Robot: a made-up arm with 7 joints. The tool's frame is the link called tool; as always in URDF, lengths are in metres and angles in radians. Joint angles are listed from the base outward. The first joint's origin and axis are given. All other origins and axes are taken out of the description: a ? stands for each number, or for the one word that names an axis. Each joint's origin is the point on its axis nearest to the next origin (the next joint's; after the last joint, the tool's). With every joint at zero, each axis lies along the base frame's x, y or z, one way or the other. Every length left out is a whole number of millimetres.
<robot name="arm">
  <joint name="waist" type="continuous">
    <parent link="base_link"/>
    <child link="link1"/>
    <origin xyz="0 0.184 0" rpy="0 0 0"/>
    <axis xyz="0 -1 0"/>
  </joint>
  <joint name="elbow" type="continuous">
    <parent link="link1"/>
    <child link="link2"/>
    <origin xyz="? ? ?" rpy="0 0 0"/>
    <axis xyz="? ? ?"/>
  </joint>
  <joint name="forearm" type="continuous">
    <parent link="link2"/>
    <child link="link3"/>
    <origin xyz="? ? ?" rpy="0 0 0"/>
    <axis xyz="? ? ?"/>
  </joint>
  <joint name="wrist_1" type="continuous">
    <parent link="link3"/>
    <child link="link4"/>
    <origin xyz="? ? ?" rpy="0 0 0"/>
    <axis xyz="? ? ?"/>
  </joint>
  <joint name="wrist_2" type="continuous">
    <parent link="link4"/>
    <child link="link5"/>
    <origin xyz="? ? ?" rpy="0 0 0"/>
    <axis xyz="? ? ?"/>
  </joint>
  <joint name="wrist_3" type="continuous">
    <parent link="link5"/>
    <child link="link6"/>
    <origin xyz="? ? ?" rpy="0 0 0"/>
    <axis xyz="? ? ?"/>
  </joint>
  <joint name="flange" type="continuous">
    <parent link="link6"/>
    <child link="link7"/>
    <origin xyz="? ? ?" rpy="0 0 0"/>
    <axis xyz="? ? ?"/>
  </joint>
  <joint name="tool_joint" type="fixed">
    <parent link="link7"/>
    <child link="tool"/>
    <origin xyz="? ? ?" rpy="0 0 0"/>
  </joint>
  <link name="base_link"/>
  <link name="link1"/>
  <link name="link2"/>
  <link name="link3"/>
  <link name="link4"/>
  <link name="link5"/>
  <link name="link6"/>
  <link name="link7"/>
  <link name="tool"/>
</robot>
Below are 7 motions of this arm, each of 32 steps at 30 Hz.
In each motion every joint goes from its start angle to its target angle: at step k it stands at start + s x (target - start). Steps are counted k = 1, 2, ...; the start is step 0. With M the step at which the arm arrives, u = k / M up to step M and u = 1 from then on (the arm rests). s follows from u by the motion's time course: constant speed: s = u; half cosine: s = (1 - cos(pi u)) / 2; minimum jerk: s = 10 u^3 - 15 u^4 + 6 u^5.
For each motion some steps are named. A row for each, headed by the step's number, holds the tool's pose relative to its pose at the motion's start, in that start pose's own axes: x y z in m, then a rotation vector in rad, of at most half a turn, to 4 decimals.
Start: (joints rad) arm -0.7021 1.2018 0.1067 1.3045 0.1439 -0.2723 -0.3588
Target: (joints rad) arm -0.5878 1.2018 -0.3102 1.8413 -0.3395 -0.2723 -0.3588
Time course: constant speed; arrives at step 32
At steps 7, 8, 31, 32:
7: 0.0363 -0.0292 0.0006 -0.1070 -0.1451 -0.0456
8: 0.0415 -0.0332 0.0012 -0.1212 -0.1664 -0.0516
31: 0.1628 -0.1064 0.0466 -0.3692 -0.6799 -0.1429
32: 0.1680 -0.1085 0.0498 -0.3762 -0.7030 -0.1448

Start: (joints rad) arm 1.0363 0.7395 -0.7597 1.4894 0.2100 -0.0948 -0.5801
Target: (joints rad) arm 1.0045 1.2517 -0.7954 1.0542 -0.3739 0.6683 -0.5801
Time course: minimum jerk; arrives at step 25
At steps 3, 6, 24, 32:
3: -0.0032 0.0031 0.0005 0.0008 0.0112 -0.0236
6: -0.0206 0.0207 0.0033 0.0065 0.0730 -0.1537
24: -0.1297 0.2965 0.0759 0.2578 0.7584 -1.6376
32: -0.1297 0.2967 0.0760 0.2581 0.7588 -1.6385

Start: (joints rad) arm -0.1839 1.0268 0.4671 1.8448 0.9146 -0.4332 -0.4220
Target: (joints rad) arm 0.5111 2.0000 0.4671 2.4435 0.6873 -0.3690 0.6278
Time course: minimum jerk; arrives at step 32
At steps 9, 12, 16, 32:
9: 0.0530 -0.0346 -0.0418 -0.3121 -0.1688 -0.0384
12: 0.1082 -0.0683 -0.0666 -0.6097 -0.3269 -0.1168
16: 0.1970 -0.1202 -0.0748 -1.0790 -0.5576 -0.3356
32: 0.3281 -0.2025 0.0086 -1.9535 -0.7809 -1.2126

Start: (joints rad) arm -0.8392 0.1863 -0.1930 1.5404 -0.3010 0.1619 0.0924
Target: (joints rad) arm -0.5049 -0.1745 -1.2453 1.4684 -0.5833 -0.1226 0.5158
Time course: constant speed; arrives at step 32
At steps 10, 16, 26, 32:
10: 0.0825 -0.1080 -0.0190 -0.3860 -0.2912 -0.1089
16: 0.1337 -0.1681 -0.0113 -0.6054 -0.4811 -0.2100
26: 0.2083 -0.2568 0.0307 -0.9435 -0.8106 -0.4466
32: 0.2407 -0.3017 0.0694 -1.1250 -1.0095 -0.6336

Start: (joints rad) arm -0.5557 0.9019 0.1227 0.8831 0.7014 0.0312 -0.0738
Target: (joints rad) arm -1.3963 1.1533 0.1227 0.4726 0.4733 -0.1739 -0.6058
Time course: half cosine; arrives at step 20
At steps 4, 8, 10, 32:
4: -0.0270 0.0257 0.0102 0.0843 0.0556 -0.0910
8: -0.0817 0.0988 0.0460 0.2868 0.1716 -0.3521
10: -0.1026 0.1464 0.0727 0.3964 0.2211 -0.5277
32: -0.1005 0.2942 0.1629 0.6478 0.2590 -1.1462

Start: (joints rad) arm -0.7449 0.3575 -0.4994 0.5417 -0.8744 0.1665 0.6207
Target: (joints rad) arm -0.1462 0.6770 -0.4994 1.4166 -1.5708 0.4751 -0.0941
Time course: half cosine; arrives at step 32
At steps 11, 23, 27, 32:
11: 0.0078 0.1212 0.1005 0.5757 0.0946 -0.1138
23: 0.0081 0.2373 0.3788 1.8254 0.3958 -0.2905
27: 0.0062 0.2357 0.4419 2.1057 0.4909 -0.3244
32: 0.0051 0.2316 0.4710 2.2385 0.5411 -0.3404

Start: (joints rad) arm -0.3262 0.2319 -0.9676 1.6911 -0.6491 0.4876 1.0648
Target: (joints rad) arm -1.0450 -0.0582 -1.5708 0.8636 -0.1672 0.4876 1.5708
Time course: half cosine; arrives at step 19
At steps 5, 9, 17, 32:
5: 0.0051 -0.0595 -0.0683 -0.3384 -0.0590 0.0968
9: 0.0380 -0.2003 -0.1585 -0.9399 -0.1641 0.2469
17: 0.1468 -0.4652 -0.1821 -1.8905 -0.3024 0.4249
32: 0.1534 -0.4778 -0.1791 -1.9367 -0.3071 0.4317

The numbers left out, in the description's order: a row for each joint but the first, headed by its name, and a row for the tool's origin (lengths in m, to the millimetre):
elbow: xyz 0 0 0, axis 1 0 0
forearm: xyz 0 0 -0.327, axis 0 0 1
wrist_1: xyz 0 0 0, axis 0 -1 0
wrist_2: xyz 0 0 -0.321, axis 0 0 1
wrist_3: xyz 0 0 0, axis 0 1 0
flange: xyz 0 0 0, axis -1 0 0
tool: xyz 0 0 0

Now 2 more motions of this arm.
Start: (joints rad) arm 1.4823 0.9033 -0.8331 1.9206 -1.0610 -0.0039 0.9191
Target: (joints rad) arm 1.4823 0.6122 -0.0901 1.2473 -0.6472 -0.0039 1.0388
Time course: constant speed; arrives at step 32
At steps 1, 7, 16, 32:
1: -0.0076 0.0004 -0.0027 -0.0044 0.0081 0.0289
7: -0.0532 -0.0016 -0.0156 -0.0245 0.0453 0.2133
16: -0.1177 -0.0202 -0.0277 -0.0345 0.0625 0.5185
32: -0.1954 -0.1000 -0.0445 0.0081 -0.0261 1.1148

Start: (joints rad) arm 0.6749 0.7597 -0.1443 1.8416 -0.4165 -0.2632 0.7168
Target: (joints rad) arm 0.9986 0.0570 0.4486 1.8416 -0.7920 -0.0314 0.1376
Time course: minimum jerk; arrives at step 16
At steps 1, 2, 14, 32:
1: 0.0000 0.0004 0.0000 0.0035 0.0009 0.0001
2: 0.0001 0.0026 -0.0001 0.0252 0.0062 0.0007
14: -0.0025 0.0781 0.0221 1.3901 0.4859 0.2920
32: -0.0025 0.0780 0.0221 1.4082 0.4966 0.3008

